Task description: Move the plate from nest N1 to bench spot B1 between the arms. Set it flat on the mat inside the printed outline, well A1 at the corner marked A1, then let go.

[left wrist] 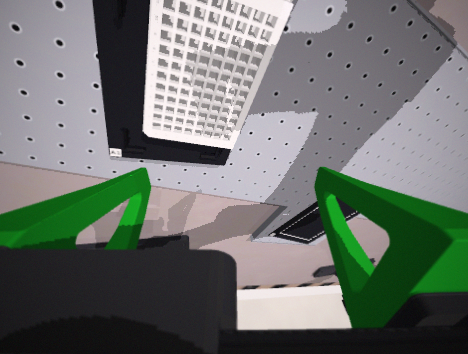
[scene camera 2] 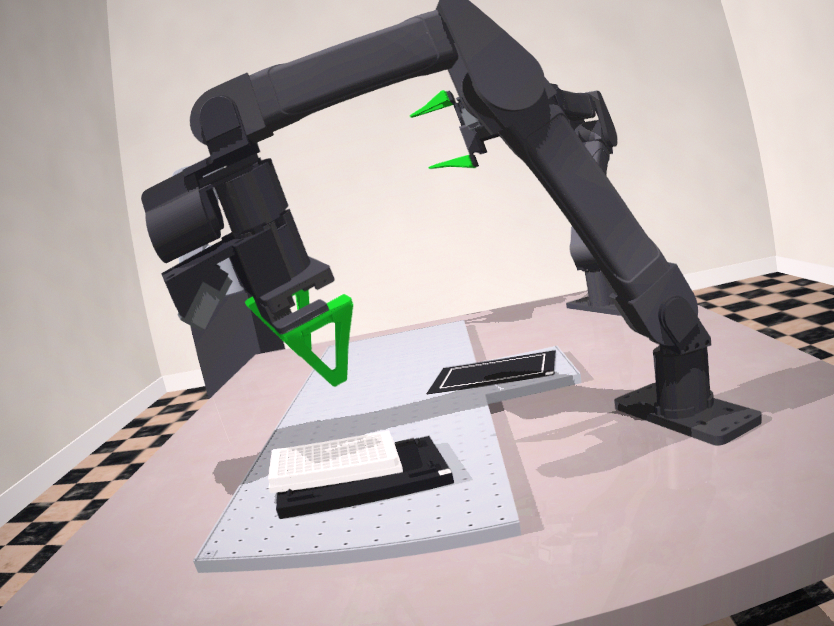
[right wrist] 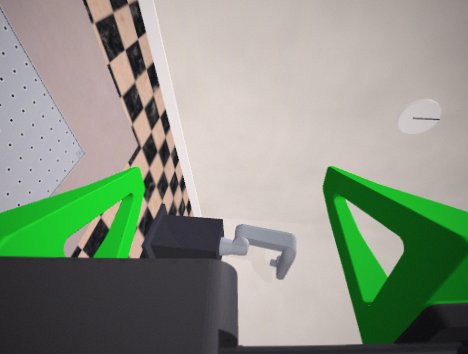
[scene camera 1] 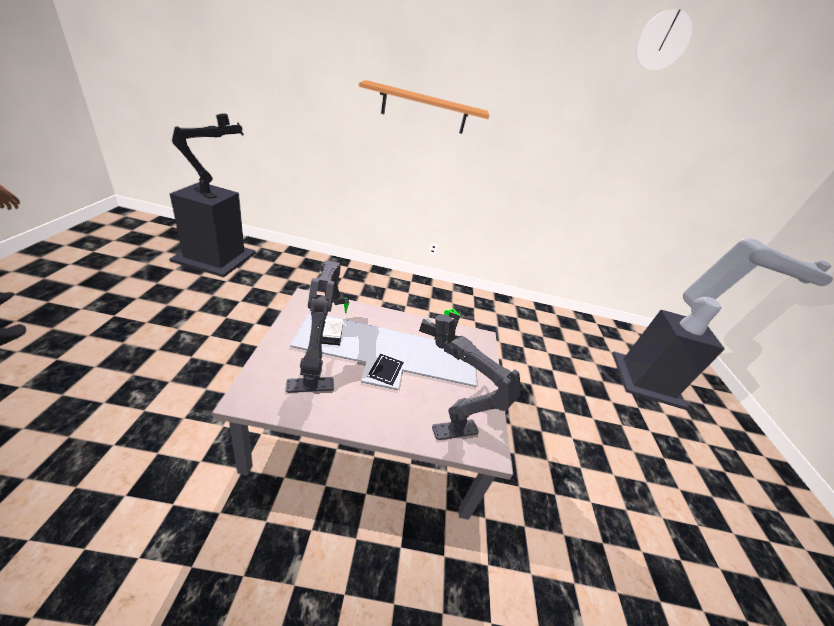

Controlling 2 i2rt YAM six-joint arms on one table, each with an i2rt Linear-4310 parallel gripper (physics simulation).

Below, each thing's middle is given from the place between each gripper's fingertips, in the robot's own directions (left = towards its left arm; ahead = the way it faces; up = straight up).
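My left gripper is seen 10 mm short of the white well plate (scene camera 2: 372, 455), 10 mm to the right of it and 90 mm above it. The black nest (scene camera 2: 420, 459) is 20 mm behind my left hand, 20 mm to the left of it and 100 mm below it.
My right hand is 90 mm short of the white well plate, 550 mm to the right of it and 330 mm above it. The black nest, measured from my right hand, is 60 mm ahead, 560 mm to the left and 340 mm below.
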